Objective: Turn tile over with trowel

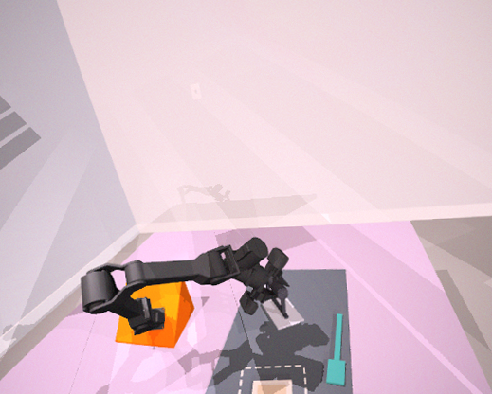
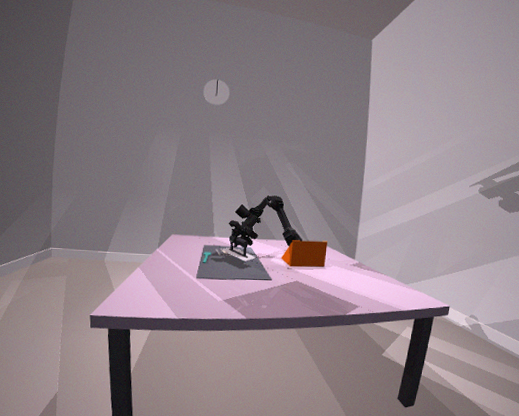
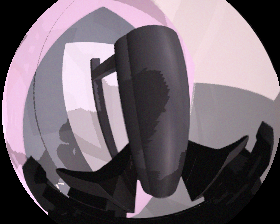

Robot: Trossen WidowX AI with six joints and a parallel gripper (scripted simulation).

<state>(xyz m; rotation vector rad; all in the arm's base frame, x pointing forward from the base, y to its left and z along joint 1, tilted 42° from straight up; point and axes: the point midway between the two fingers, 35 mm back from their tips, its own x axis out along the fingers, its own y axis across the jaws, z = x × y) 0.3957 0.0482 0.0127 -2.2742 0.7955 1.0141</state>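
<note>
My gripper tip is now 2 cm past the small trowel, 1 cm to the left of it and 1 cm above it. From my gripper tip the other things lie so: tile: 4 cm behind, 25 cm to the right, 10 cm below; then grey mat: 2 cm behind, 9 cm to the right, 12 cm below; then teal trowel-shaped tool: 12 cm ahead, 13 cm to the right, 10 cm below.
</note>
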